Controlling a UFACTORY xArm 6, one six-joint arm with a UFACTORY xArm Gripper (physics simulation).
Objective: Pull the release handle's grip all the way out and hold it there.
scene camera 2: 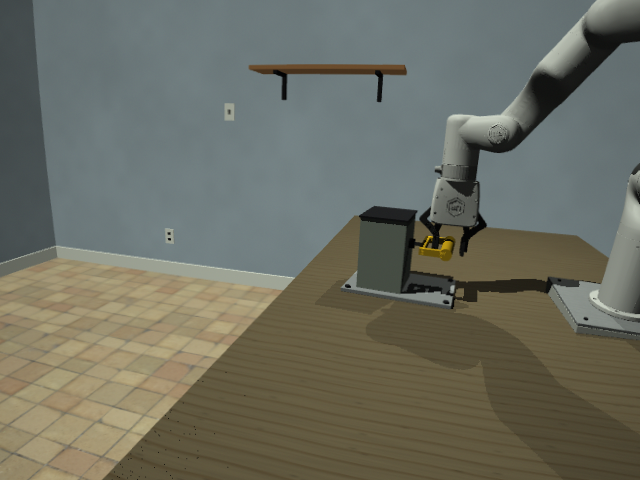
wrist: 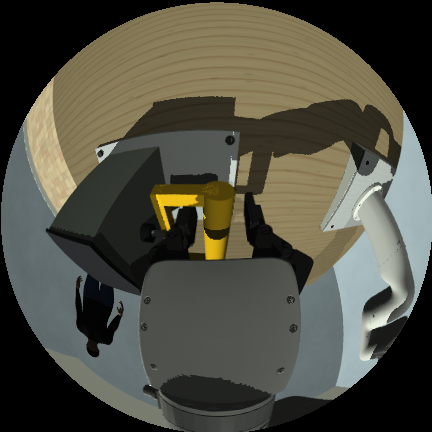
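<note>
The yellow release handle's round grip bar (scene camera 2: 447, 249) (wrist: 218, 215) sits at the outer end of a yellow frame (wrist: 180, 191). A short dark rod (wrist: 157, 233) joins the frame to the side of a grey-green housing (scene camera 2: 382, 255) (wrist: 115, 187) with a black top. My gripper (scene camera 2: 449, 248) (wrist: 219, 203) points down, partly open. One finger is inside the frame, between the bar and the housing; the other is beyond the bar's outer side. In the wrist view gaps show between the bar and both fingers. The bar's lower part is hidden by my gripper body in that view.
The housing stands on a grey base plate (scene camera 2: 434, 299) (wrist: 195, 150) bolted on the wooden table (scene camera 2: 310, 387) (wrist: 225, 60). The arm's own base plate (scene camera 2: 578, 310) (wrist: 342, 200) is to the right. A person (wrist: 97, 315) shows beyond the housing in the wrist view. A wall shelf (scene camera 2: 328, 68) hangs behind.
</note>
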